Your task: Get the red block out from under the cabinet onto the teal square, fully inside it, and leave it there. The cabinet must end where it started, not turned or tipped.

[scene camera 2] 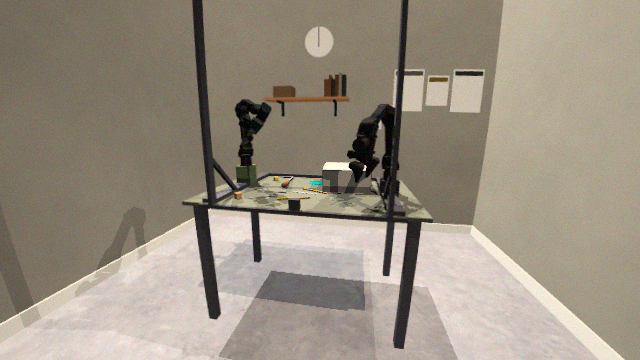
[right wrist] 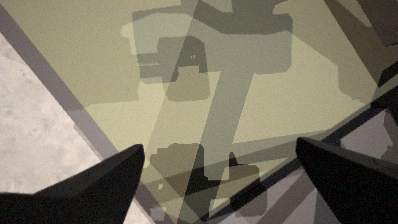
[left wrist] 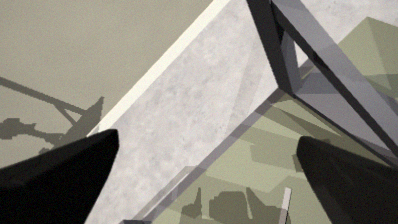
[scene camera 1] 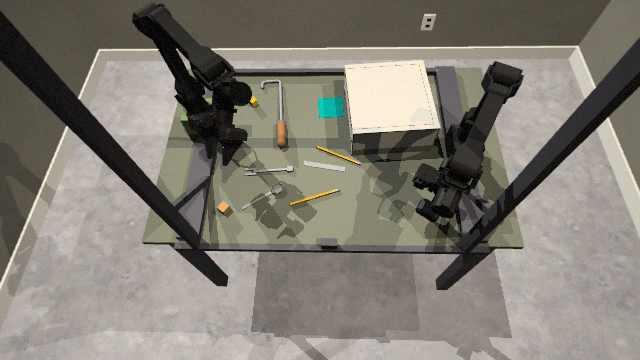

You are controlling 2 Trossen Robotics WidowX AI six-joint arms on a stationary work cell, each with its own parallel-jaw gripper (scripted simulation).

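On scene camera 1 you'd see the left gripper (scene camera 1: 216, 162), the right gripper (scene camera 1: 429, 196) and a white cabinet (scene camera 1: 390, 107). The left wrist view has the left gripper (left wrist: 209, 141) in it, but the white cabinet is out of frame in the left wrist view. And the right wrist view has the right gripper (right wrist: 219, 147).
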